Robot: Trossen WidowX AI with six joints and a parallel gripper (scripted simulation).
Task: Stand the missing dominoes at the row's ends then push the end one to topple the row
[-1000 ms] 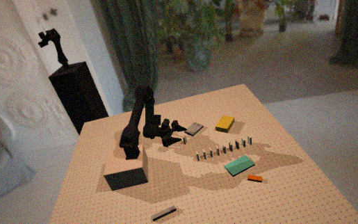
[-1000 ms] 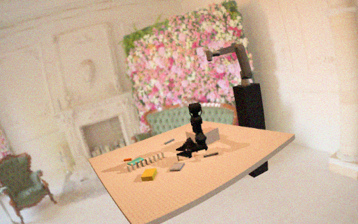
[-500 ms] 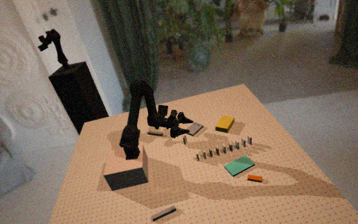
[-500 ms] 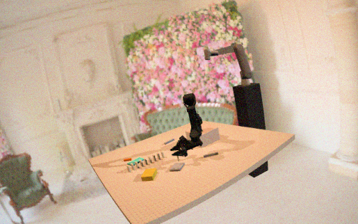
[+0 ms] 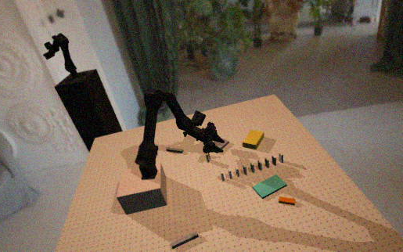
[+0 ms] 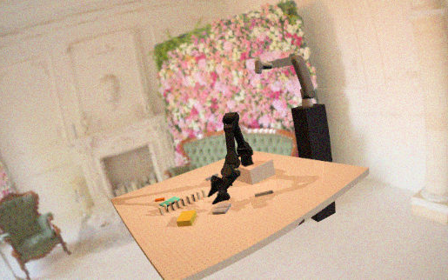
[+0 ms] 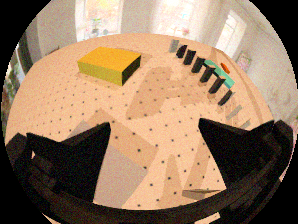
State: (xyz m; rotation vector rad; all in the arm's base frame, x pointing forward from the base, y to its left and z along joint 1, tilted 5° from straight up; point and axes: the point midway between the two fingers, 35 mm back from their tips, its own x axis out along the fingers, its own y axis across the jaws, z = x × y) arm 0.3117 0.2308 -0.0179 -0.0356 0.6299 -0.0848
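My gripper tip is now 7 cm to the right of the grey plate, 4 cm past it and 4 cm above it. From my gripper tip the other things lie so: orange block (35 cm to the right, 25 cm ahead, 4 cm below); then yellow block (16 cm ahead, 7 cm to the left, 3 cm below); then teal tile (26 cm to the right, 19 cm ahead, 4 cm below).
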